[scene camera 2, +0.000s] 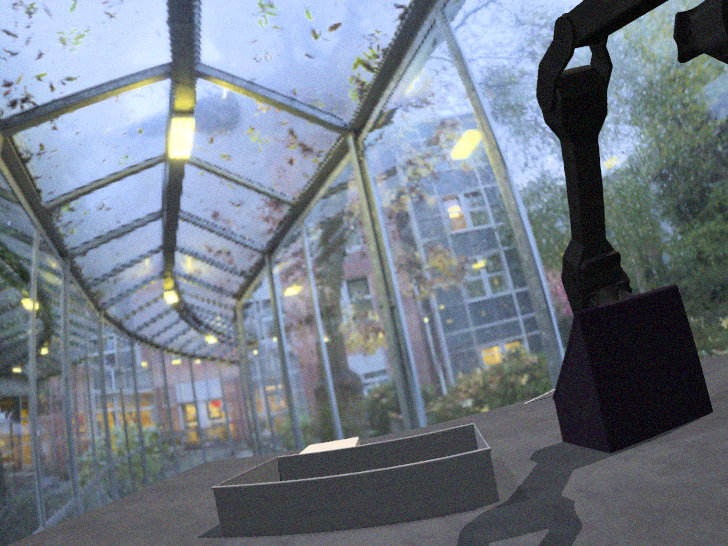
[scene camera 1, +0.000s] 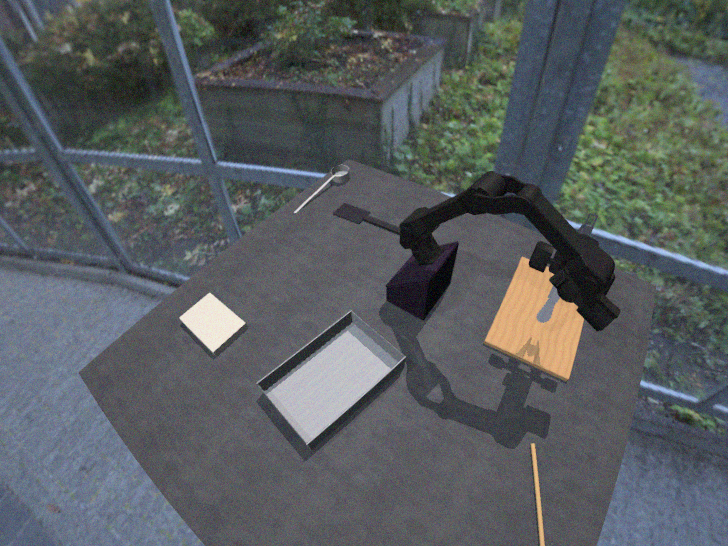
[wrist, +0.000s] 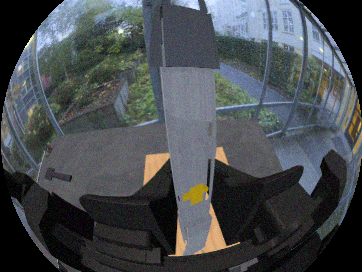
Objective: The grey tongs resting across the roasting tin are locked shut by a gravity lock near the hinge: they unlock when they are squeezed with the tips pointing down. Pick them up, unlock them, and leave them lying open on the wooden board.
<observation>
I see my gripper, a cream block, a wooden board and a grey roasting tin.
My gripper shows as well in the wrist view.
</observation>
